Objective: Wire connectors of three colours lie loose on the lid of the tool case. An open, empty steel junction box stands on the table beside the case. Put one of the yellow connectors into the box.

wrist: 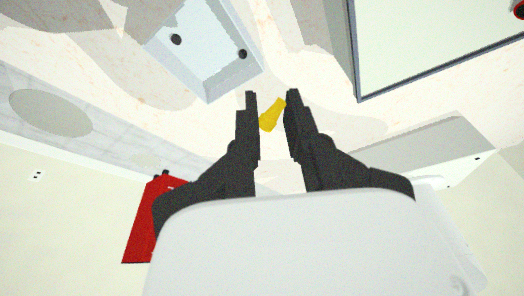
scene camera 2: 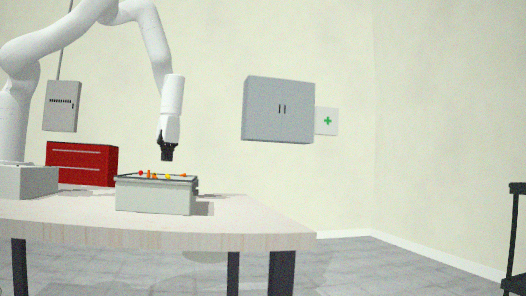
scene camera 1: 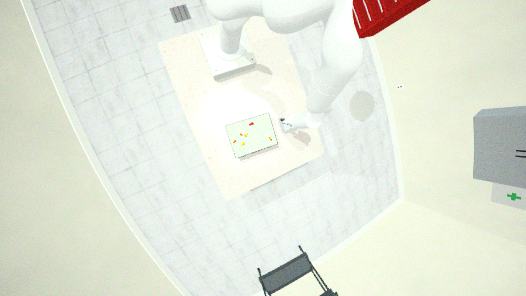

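Observation:
My gripper (scene camera 1: 282, 120) (scene camera 2: 167, 158) (wrist: 270, 105) is shut on a yellow connector (wrist: 271, 116), which sits slanted between the fingers. The gripper hangs above the level of the case lid, beside the case. The open steel junction box (scene camera 1: 285, 128) (wrist: 204, 44) is on the table; in the wrist view it lies ahead and left of the fingertips, and its far part is cut off. The tool case (scene camera 1: 260, 131) (scene camera 2: 152, 196) (wrist: 430, 45) bears two yellow connectors (scene camera 1: 246, 134) (scene camera 1: 243, 144), a red one (scene camera 1: 251, 123) (scene camera 2: 140, 172) and several orange ones (scene camera 1: 270, 138) (scene camera 2: 184, 175).
The case stands close beside the junction box, with a gap of table between them in the wrist view. The arm's base plate (scene camera 1: 233, 67) (scene camera 2: 37, 181) is on the same table (scene camera 1: 220, 175) (scene camera 2: 250, 220). A red cabinet (scene camera 2: 82, 162) (wrist: 140, 225) stands beyond the table.

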